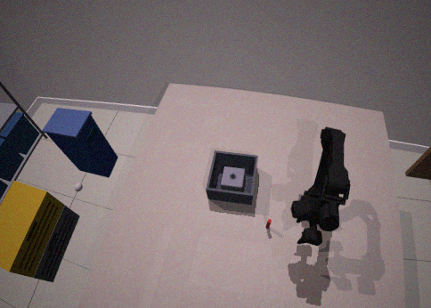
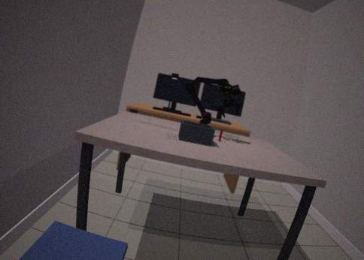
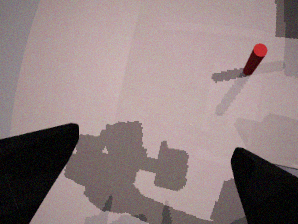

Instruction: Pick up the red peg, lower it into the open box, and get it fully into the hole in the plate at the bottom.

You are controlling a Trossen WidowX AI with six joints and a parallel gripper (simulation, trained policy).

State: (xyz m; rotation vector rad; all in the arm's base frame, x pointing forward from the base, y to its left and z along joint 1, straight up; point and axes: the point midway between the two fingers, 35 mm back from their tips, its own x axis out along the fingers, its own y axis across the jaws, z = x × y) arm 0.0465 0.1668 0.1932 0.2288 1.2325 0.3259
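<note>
The red peg is 10 cm ahead of my gripper tip, 5 cm to the right of it and 13 cm below it. From my gripper tip the other things lie so: dark blue-grey box 29 cm ahead, 22 cm to the right, 14 cm below; grey plate 29 cm ahead, 22 cm to the right, 12 cm below.
</note>
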